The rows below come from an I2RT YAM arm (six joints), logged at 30 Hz.
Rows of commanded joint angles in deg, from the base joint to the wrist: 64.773 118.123 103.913 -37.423 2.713 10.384; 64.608 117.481 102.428 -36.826 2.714 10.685; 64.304 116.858 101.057 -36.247 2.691 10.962; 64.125 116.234 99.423 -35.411 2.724 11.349; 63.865 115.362 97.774 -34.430 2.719 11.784; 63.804 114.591 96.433 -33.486 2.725 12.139; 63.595 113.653 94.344 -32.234 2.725 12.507; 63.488 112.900 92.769 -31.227 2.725 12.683; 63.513 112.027 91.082 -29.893 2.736 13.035; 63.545 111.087 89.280 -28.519 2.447 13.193; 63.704 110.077 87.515 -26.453 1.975 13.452; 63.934 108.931 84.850 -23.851 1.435 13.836; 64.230 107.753 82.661 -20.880 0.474 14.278
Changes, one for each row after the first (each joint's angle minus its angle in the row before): -0.165 -0.642 -1.485 0.597 0.001 0.301; -0.304 -0.623 -1.371 0.579 -0.023 0.277; -0.179 -0.624 -1.634 0.836 0.033 0.387; -0.260 -0.872 -1.649 0.981 -0.005 0.435; -0.061 -0.771 -1.341 0.944 0.006 0.355; -0.209 -0.938 -2.089 1.252 0.000 0.368; -0.107 -0.753 -1.575 1.007 0.000 0.176; 0.025 -0.873 -1.687 1.334 0.011 0.352; 0.032 -0.940 -1.802 1.374 -0.289 0.158; 0.159 -1.010 -1.765 2.066 -0.472 0.259; 0.230 -1.146 -2.665 2.602 -0.540 0.384; 0.296 -1.178 -2.189 2.971 -0.961 0.442
